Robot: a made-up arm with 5 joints.
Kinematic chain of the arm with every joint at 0, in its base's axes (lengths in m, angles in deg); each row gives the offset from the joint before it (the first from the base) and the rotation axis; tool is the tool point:
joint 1: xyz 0 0 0.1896 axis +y
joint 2: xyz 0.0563 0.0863 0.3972 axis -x
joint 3: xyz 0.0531 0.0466 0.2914 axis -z
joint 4: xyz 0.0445 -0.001 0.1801 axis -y
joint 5: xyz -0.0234 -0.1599 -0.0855 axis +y
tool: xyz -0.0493 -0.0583 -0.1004
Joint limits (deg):
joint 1: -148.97..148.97
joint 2: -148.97..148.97
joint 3: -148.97..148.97
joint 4: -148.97..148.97
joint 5: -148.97..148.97
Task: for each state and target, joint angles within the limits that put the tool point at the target. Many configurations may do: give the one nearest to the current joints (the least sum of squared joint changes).
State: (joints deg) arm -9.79 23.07 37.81 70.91 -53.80
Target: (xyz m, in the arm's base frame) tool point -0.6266 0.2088 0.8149
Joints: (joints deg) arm -48.81 45.87 55.23 67.04 -54.14
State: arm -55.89 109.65 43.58 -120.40 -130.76
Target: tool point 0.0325 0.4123 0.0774
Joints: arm -91.43 146.33 47.75 -148.97 -95.84
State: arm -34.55 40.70 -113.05 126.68 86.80
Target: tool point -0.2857 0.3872 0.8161
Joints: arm -53.19 35.33 -88.74 88.04 85.65
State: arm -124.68 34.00 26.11 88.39 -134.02
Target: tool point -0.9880 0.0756 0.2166
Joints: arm -96.13 18.70 20.93 82.89 -132.54
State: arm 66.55 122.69 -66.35 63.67 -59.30
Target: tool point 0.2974 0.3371 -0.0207
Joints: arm 41.90 115.64 -79.80 51.74 -53.89
